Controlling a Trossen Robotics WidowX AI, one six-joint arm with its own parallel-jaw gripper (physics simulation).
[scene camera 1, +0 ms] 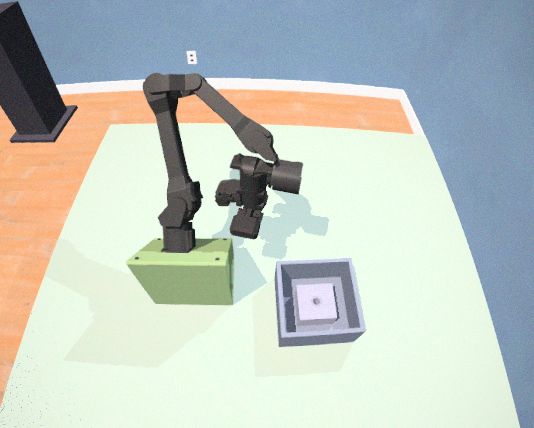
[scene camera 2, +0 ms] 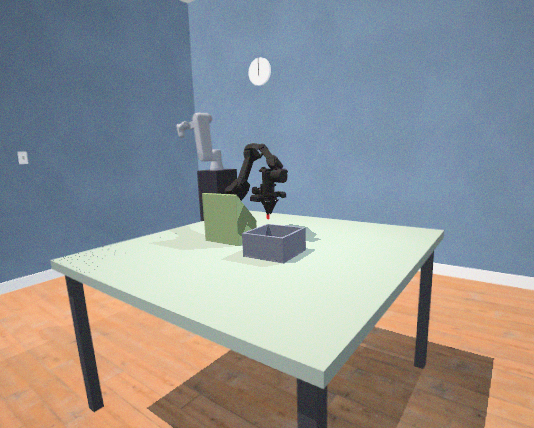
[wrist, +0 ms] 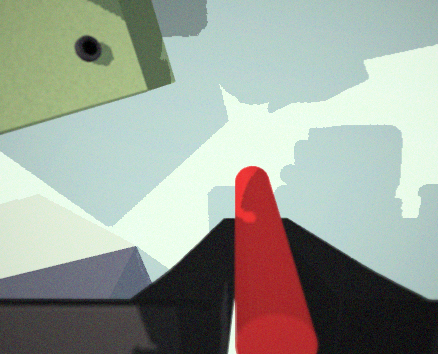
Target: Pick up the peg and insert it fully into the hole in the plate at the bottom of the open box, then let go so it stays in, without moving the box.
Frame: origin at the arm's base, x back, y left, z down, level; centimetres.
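Seen in the pictures: gripper, fingertip midpoint: [scene camera 2: 269, 214] [wrist: 254, 230]; arm's base at its link origin: [scene camera 1: 178, 248] [scene camera 2: 227, 206].
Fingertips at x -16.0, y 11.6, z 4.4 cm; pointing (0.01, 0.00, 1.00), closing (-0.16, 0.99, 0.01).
Observation:
Pixels of each thing's middle, then the offset from my fingertips to it. Level surfaces: height alone.
- red peg at the middle of its body: [wrist: 259, 231] [scene camera 2: 267, 210] dz -1.5, dx +0.8, dy +0.1 cm
- open grey-blue box at the middle of its body: [scene camera 1: 316, 302] [scene camera 2: 274, 241] dz +7.0, dx -16.8, dy -18.0 cm
- pale plate at the middle of its body: [scene camera 1: 315, 304] dz +8.4, dx -16.8, dy -18.0 cm
- pale green table at its surface level: dz +11.9 cm
My gripper [scene camera 2: 268, 213] [wrist: 254, 230] is shut on the red peg [scene camera 2: 268, 217] [wrist: 265, 270]. The peg's lower end sticks out below the fingertips, pointing down, raised above the table. The peg does not show in scene camera 1, where the wrist and gripper body cover it. The open grey-blue box [scene camera 1: 320, 337] [scene camera 2: 262, 249] [wrist: 75, 282] stands on the table, to the lower right of the gripper in scene camera 1. Inside it lies the pale plate [scene camera 1: 306, 311], with a small round hole [scene camera 1: 316, 301] near its middle. The gripper is outside the box.
The green base block [scene camera 1: 185, 282] [scene camera 2: 220, 219] [wrist: 40, 80] carries the arm and stands left of the box, with a gap between them. Both stand on the pale green table [scene camera 1: 410, 350] [scene camera 2: 300, 310]. A dark pedestal [scene camera 1: 30, 80] [scene camera 2: 220, 177] stands beyond the table.

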